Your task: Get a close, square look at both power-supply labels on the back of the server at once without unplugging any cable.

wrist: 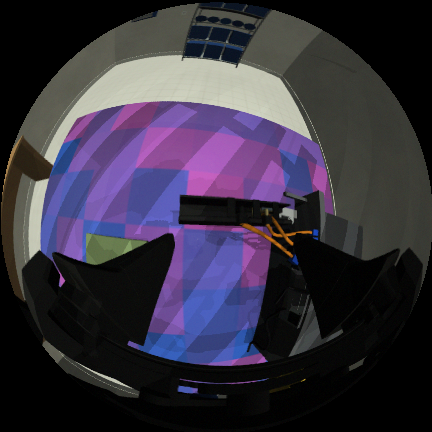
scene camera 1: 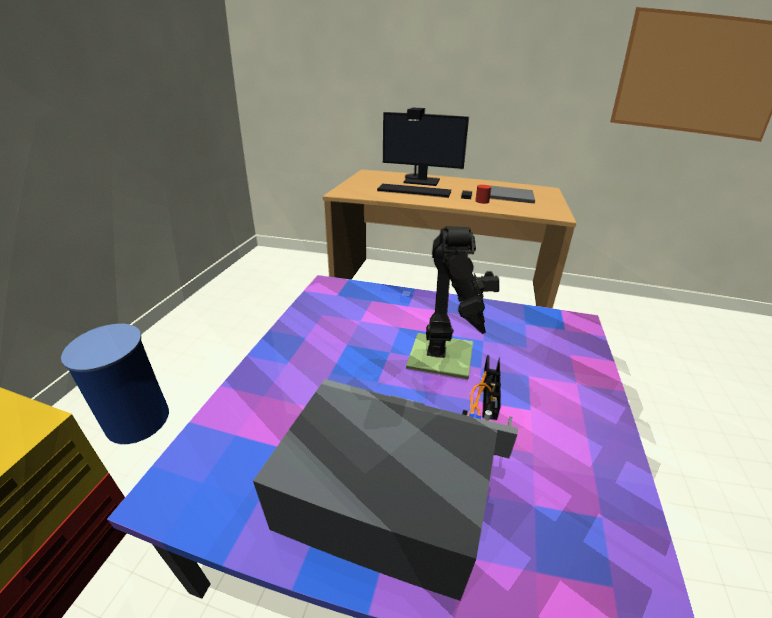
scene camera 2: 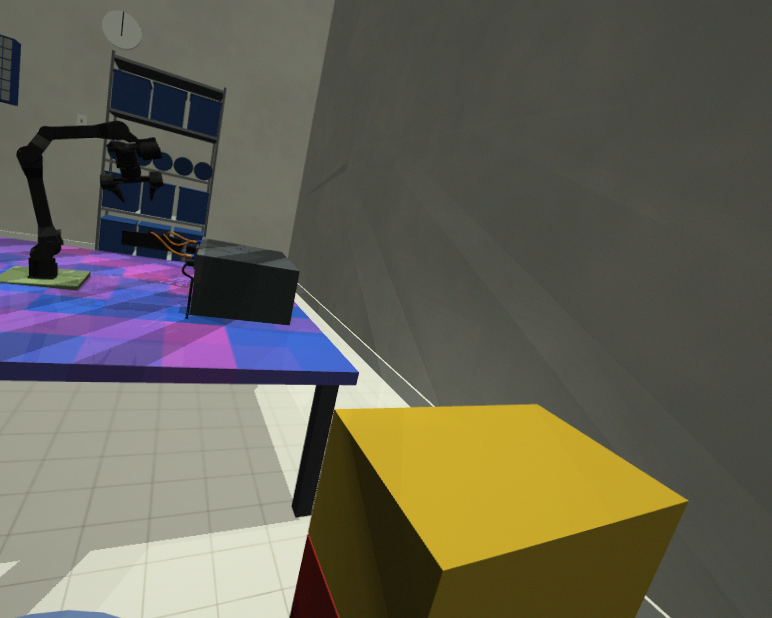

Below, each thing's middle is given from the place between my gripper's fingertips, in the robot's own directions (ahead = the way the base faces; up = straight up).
The black unit [scene camera 1: 491,410] is 70 mm ahead of my hand, 40 mm to the left of it and 130 mm below it.
